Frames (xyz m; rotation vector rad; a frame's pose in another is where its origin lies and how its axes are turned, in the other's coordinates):
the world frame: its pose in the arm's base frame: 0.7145 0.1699 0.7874 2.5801 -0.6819 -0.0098
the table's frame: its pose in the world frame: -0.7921 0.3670 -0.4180 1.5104 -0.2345 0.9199
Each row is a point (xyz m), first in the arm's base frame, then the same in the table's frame.
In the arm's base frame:
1: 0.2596 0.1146 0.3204
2: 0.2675 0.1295 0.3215
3: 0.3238 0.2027 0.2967
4: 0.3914 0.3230 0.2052
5: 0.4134 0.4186 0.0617
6: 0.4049 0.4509 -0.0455
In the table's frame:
1: 0.7247 0.5070 0.5390
2: 0.7138 0.5034 0.5514
3: 0.6763 0.5007 0.6393
4: 0.6244 0.5518 0.7880
5: 0.5977 0.6681 0.9144
6: 0.6041 0.7644 0.9718

